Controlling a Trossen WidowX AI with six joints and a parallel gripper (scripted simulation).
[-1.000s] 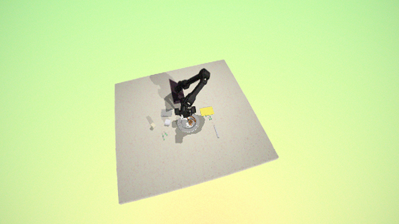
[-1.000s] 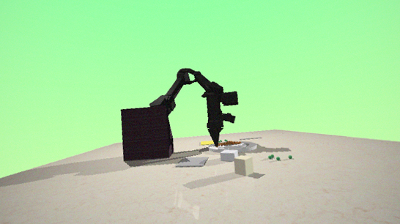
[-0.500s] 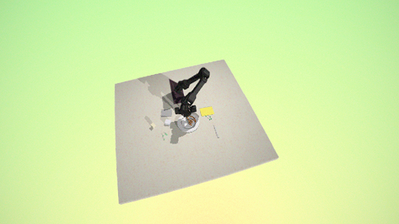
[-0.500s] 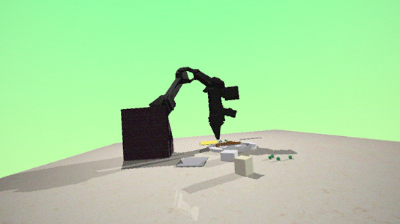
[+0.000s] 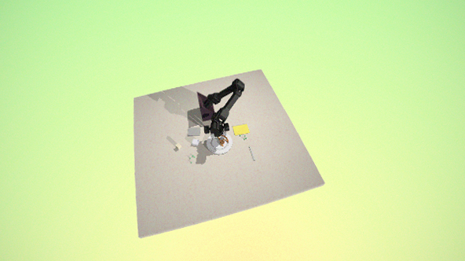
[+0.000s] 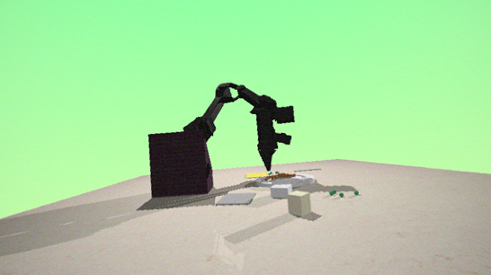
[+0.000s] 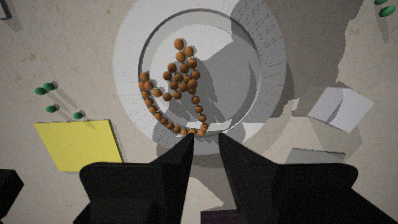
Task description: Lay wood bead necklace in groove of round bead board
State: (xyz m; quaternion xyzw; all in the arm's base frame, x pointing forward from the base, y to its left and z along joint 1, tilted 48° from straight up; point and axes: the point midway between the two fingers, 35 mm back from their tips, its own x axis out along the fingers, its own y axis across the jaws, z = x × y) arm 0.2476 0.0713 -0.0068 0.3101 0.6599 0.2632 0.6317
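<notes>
My gripper tip is now 50 mm short of the round white bead board and 30 mm above it. Also, from my gripper tip: thin white strip: 230 mm to the left, 200 mm ahead, 40 mm below; yellow card: 200 mm to the left, 40 mm below, 30 mm behind; grey flat plate: 180 mm to the right, 100 mm behind, 40 mm below.
</notes>
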